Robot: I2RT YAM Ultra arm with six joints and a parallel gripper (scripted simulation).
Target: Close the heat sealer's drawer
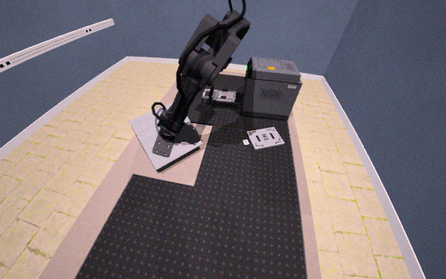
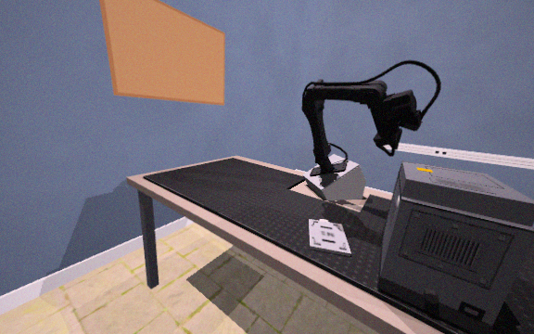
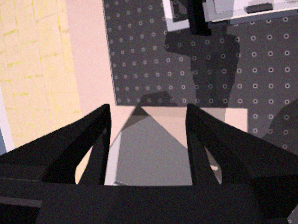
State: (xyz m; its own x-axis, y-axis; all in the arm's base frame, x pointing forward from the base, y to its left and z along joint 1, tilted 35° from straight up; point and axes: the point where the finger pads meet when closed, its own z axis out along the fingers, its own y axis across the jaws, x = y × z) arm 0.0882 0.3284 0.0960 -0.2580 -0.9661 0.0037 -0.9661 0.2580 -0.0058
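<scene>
My hand is 5 cm short of the sealer drawer, 11 cm to the right of it and 22 cm above it. Round my hand: white tag: 18 cm ahead, 19 cm to the right, 29 cm below.
</scene>
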